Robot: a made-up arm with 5 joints. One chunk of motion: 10 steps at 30 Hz.
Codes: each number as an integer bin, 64 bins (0 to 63) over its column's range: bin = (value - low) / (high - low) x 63, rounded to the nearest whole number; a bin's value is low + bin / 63 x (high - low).
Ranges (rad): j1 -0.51..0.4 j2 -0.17..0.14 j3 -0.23..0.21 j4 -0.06..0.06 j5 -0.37..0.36
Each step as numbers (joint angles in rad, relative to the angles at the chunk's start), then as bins.
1 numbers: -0.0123 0.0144 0.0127 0.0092 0.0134
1 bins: 34 37 35 36 33
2 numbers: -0.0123 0.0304 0.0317 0.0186 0.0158
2 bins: 34 41 37 41 33
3 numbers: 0.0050 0.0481 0.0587 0.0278 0.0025
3 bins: 36 44 41 46 32
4 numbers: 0.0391 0.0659 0.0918 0.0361 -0.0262
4 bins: 38 48 46 50 30
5 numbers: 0.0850 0.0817 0.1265 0.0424 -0.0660
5 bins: 41 51 51 54 26
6 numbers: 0.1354 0.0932 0.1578 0.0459 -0.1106
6 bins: 45 53 56 56 22
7 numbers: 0.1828 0.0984 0.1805 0.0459 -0.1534
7 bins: 48 55 59 56 19
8 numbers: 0.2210 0.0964 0.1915 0.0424 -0.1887
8 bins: 51 54 60 54 16
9 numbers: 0.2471 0.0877 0.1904 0.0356 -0.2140
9 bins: 52 52 60 50 13
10 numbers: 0.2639 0.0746 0.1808 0.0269 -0.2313
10 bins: 54 50 59 46 12
